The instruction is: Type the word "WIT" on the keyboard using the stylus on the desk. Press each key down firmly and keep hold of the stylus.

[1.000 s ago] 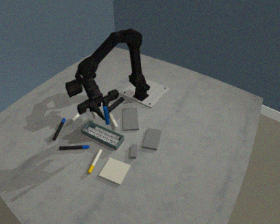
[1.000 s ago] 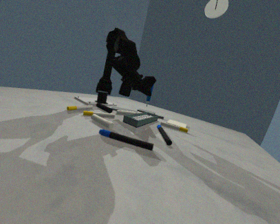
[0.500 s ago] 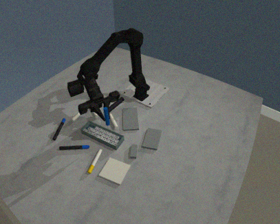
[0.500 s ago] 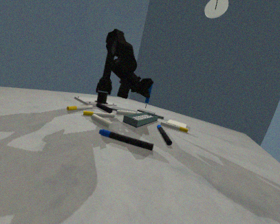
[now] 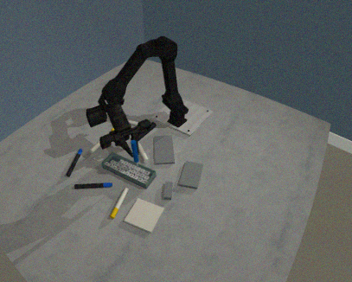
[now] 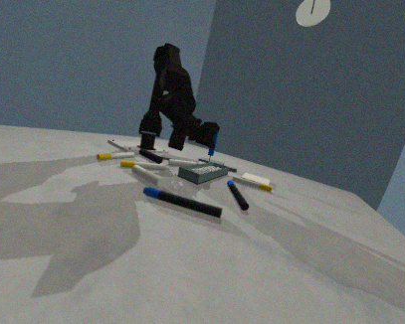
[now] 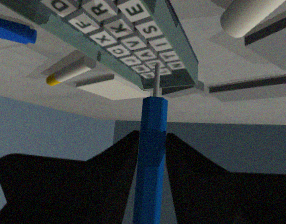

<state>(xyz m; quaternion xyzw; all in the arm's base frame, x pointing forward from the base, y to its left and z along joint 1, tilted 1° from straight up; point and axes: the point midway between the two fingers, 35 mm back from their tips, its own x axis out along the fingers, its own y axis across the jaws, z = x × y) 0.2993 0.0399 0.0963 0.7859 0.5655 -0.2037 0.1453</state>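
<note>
The small grey block lies 140 mm to the left of my gripper tip and 80 mm below it. From my gripper tip the other things lie so: white pad 140 mm to the left, 120 mm ahead, 80 mm below; then thin grey tip 50 mm below; then blue stylus 10 mm below.
</note>
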